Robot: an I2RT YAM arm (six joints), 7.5 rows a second.
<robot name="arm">
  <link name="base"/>
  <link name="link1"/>
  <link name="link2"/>
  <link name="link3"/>
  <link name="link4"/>
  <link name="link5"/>
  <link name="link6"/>
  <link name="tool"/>
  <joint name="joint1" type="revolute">
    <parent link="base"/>
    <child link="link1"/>
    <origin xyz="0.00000 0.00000 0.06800" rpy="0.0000 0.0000 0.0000"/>
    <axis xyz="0 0 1"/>
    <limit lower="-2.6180" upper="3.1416"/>
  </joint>
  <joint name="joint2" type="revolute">
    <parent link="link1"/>
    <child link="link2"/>
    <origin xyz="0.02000 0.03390 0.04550" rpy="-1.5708 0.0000 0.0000"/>
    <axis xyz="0 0 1"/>
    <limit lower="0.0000" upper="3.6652"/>
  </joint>
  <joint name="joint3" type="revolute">
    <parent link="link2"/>
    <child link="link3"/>
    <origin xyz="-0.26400 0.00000 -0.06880" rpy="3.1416 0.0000 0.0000"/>
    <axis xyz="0 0 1"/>
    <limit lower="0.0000" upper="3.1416"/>
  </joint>
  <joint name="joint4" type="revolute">
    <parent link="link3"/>
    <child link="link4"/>
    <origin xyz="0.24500 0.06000 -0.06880" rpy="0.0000 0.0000 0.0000"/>
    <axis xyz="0 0 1"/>
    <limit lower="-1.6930" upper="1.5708"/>
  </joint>
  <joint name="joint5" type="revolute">
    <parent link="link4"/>
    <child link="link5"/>
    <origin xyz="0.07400 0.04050 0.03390" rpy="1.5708 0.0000 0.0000"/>
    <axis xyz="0 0 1"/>
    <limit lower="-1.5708" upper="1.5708"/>
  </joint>
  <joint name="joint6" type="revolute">
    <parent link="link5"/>
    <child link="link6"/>
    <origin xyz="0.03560 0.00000 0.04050" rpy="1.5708 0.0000 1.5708"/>
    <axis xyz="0 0 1"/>
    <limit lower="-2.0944" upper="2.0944"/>
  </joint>
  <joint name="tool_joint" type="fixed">
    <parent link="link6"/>
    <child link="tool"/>
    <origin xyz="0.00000 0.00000 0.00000" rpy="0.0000 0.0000 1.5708"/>
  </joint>
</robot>
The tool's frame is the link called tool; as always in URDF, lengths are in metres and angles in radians.
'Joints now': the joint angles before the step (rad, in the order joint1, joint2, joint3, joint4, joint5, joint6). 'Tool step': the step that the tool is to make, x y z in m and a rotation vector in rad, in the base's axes. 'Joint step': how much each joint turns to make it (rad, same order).
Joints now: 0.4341 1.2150 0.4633 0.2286 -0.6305 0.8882
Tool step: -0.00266 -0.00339 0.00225 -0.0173 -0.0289 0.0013
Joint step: -0.0076 -0.0276 -0.0046 -0.0247 0.0062 -0.0352
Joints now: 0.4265 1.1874 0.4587 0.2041 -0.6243 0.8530
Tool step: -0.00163 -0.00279 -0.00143 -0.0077 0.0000 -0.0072
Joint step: -0.0077 -0.0108 -0.0092 -0.0094 0.0031 -0.0078
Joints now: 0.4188 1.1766 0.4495 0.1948 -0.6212 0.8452
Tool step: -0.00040 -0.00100 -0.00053 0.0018 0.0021 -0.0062
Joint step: -0.0031 -0.0031 -0.0046 0.0029 0.0014 0.0046
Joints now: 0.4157 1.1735 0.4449 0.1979 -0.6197 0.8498
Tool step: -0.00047 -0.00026 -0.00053 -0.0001 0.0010 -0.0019
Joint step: 0.0000 -0.0015 -0.0031 0.0015 0.0015 0.0015
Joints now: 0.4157 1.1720 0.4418 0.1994 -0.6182 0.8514
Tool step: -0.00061 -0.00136 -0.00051 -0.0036 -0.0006 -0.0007
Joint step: -0.0046 -0.0046 -0.0031 -0.0060 -0.0015 -0.0062
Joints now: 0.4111 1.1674 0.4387 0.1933 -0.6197 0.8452
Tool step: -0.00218 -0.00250 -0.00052 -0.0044 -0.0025 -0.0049
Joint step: -0.0061 -0.0154 -0.0092 -0.0092 0.0015 -0.0061
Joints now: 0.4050 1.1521 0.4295 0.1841 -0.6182 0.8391
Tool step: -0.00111 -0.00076 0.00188 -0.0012 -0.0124 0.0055
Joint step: -0.0016 -0.0124 0.0000 -0.0077 -0.0030 -0.0107
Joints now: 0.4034 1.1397 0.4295 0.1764 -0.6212 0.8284
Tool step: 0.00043 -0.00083 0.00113 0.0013 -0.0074 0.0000
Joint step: -0.0046 -0.0030 0.0015 0.0001 -0.0031 -0.0047
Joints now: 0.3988 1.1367 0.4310 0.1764 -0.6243 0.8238
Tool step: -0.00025 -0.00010 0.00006 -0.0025 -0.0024 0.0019
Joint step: 0.0000 -0.0016 0.0000 -0.0031 0.0000 -0.0046
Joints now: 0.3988 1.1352 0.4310 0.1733 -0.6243 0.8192
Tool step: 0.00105 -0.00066 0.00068 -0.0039 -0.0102 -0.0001
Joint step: -0.0045 0.0015 0.0031 -0.0001 0.0000 -0.0108
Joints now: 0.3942 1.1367 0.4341 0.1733 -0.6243 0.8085
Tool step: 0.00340 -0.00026 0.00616 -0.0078 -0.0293 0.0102
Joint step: -0.0076 0.0000 0.0244 -0.0183 -0.0062 -0.0307
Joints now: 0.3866 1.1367 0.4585 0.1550 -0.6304 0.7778
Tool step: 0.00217 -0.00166 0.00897 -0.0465 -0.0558 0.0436
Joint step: -0.0123 -0.0107 0.0430 -0.0811 -0.0153 -0.1039
